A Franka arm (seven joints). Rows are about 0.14 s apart.
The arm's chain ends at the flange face. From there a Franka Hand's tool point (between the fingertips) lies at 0.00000 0.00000 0.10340 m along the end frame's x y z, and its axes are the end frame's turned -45 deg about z.
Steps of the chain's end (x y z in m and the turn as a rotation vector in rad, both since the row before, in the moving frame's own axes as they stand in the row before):
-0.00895 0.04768 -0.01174 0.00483 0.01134 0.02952
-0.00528 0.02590 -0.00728 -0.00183 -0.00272 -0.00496
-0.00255 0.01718 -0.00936 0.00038 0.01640 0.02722
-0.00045 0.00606 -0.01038 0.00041 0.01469 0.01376
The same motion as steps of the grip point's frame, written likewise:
-0.03887 0.02788 -0.01175 -0.00460 0.01143 0.02952
-0.02238 0.01452 -0.00728 0.00063 -0.00322 -0.00496
-0.01274 0.01153 -0.00937 -0.01133 0.01187 0.02722
-0.00351 0.00502 -0.01039 -0.01010 0.01068 0.01376

